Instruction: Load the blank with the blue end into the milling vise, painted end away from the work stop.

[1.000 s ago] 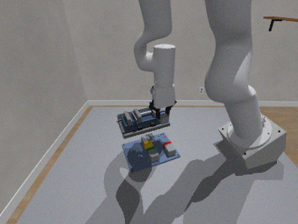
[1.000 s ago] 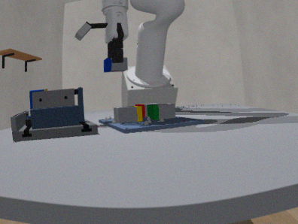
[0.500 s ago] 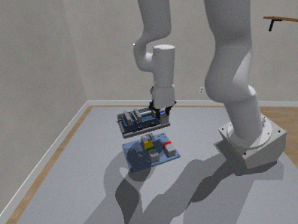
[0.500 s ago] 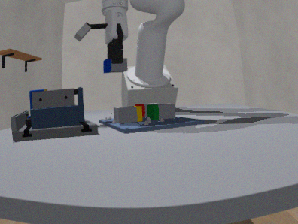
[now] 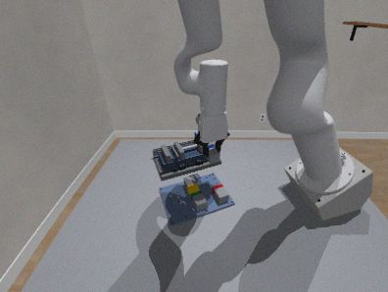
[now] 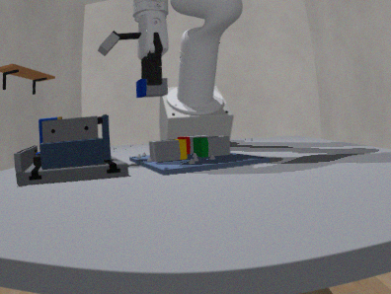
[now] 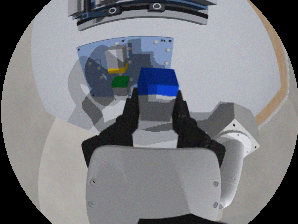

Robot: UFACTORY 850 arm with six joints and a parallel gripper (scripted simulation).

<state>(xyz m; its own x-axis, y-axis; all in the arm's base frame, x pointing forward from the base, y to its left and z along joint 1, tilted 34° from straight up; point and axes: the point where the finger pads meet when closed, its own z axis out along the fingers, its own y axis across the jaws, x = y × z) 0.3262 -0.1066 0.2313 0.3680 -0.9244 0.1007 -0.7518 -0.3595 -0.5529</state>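
Right now my hand is 12 cm short of the milling vise, 15 cm to the left of it and 14 cm above it. Also, from my hand: green-ended blank (4 cm ahead, 12 cm to the left, 15 cm below); yellow-ended blank (8 cm ahead, 4 cm to the left, 15 cm below); red-ended blank (4 cm behind, 8 cm to the left, 15 cm below).
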